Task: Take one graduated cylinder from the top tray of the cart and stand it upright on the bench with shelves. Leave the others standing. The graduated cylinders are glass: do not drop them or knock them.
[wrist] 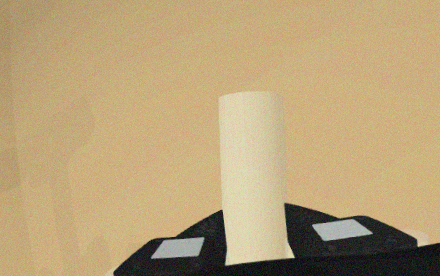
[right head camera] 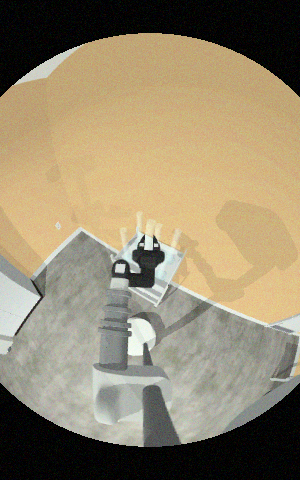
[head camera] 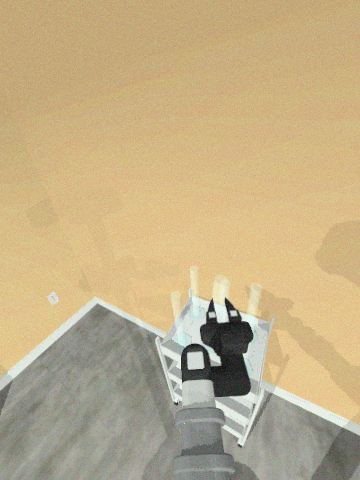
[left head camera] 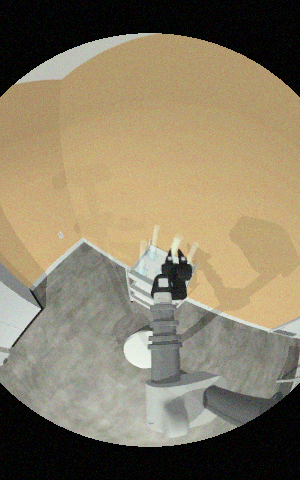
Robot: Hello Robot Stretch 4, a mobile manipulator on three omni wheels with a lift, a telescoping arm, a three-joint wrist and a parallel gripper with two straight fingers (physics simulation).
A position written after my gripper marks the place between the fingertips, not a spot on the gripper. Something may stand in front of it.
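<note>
A graduated cylinder [wrist: 251,124] is visible. A white cart is present at [head camera: 237,409], with the cart [right head camera: 153,294] and the cart [left head camera: 141,286] visible in those views too. My gripper [head camera: 218,299] is in sight, and the wrist view shows the gripper [wrist: 255,225] likewise.
</note>
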